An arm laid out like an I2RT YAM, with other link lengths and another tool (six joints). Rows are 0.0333 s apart.
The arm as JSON. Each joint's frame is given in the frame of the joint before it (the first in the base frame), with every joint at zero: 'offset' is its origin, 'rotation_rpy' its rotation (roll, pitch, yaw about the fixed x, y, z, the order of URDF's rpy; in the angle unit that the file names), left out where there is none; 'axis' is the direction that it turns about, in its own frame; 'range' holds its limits. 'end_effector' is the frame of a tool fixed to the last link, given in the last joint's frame.
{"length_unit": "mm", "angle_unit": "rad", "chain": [
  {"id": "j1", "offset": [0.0, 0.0, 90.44], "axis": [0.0, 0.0, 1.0], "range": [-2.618, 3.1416]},
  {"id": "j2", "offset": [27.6, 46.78, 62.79], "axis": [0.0, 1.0, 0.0], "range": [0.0, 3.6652]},
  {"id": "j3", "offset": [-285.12, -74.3, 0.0], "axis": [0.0, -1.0, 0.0], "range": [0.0, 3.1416]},
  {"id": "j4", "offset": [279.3, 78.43, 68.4], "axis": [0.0, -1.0, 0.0], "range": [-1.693, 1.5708]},
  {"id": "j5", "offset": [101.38, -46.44, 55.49], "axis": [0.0, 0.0, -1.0], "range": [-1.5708, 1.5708]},
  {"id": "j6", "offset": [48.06, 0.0, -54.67], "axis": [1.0, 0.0, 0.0], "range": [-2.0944, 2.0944]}
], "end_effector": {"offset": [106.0, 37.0, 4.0], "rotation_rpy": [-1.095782, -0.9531, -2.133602]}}
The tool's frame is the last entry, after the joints.
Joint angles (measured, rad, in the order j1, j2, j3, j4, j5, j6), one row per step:
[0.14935, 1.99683, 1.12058, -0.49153, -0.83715, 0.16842]
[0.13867, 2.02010, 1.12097, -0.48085, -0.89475, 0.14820]
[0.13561, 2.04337, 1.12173, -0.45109, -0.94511, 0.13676]
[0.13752, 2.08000, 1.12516, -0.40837, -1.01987, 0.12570]
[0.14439, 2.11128, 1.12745, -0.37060, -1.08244, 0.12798]
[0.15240, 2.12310, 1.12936, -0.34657, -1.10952, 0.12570]
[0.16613, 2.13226, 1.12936, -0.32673, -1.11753, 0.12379]
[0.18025, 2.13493, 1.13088, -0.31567, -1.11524, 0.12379]
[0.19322, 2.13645, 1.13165, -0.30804, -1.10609, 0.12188]
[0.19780, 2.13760, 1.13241, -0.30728, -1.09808, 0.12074]
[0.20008, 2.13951, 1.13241, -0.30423, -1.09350, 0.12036]
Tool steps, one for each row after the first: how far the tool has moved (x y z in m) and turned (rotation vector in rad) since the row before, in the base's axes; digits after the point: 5 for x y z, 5 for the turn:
[-0.00075, -0.00032, -0.00065, 0.05382, 0.00456, 0.01344]
[0.00142, 0.00225, -0.00058, 0.04986, -0.00963, 0.01347]
[0.00089, 0.00517, -0.00100, 0.07387, -0.00874, 0.02298]
[-0.00039, 0.00573, -0.00105, 0.06175, 0.00190, 0.01893]
[-0.00010, 0.00450, 0.00078, 0.02828, -0.01210, 0.01503]
[-0.00170, 0.00598, -0.00165, 0.00946, -0.01103, 0.01642]
[-0.00148, 0.00582, -0.00057, -0.00048, -0.01014, 0.01356]
[-0.00163, 0.00506, -0.00146, -0.00732, -0.01013, 0.01149]
[-0.00053, 0.00161, -0.00143, -0.00746, -0.00289, 0.00303]
[-0.00013, 0.00080, -0.00132, -0.00409, -0.00233, 0.00128]

